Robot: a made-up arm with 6 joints. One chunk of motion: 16 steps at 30 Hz.
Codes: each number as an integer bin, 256 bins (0 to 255) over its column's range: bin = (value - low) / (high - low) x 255, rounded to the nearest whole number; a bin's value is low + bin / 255 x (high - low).
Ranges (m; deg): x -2..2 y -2..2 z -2..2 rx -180..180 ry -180..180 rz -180..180
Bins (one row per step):
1: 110 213 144 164 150 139
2: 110 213 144 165 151 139
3: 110 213 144 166 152 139
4: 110 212 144 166 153 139
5: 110 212 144 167 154 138
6: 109 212 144 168 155 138
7: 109 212 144 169 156 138
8: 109 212 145 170 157 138
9: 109 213 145 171 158 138
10: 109 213 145 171 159 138
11: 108 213 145 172 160 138
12: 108 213 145 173 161 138
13: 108 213 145 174 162 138
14: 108 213 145 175 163 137
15: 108 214 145 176 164 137
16: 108 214 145 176 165 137
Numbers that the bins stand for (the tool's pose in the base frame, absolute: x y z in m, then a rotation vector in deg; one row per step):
1: -0.2745 1.3412 0.2588 51.53 31.76 16.24
2: -0.2745 1.3412 0.2588 52.94 33.18 16.24
3: -0.2745 1.3412 0.2588 54.35 34.59 16.24
4: -0.2745 1.3255 0.2588 54.35 36.00 16.24
5: -0.2745 1.3255 0.2588 55.76 37.41 14.82
6: -0.2902 1.3255 0.2588 57.18 38.82 14.82
7: -0.2902 1.3255 0.2588 58.59 40.24 14.82
8: -0.2902 1.3255 0.2745 60.00 41.65 14.82
9: -0.2902 1.3412 0.2745 61.41 43.06 14.82
10: -0.2902 1.3412 0.2745 61.41 44.47 14.82
11: -0.3059 1.3412 0.2745 62.82 45.88 14.82
12: -0.3059 1.3412 0.2745 64.24 47.29 14.82
13: -0.3059 1.3412 0.2745 65.65 48.71 14.82
14: -0.3059 1.3412 0.2745 67.06 50.12 13.41
15: -0.3059 1.3569 0.2745 68.47 51.53 13.41
16: -0.3059 1.3569 0.2745 68.47 52.94 13.41

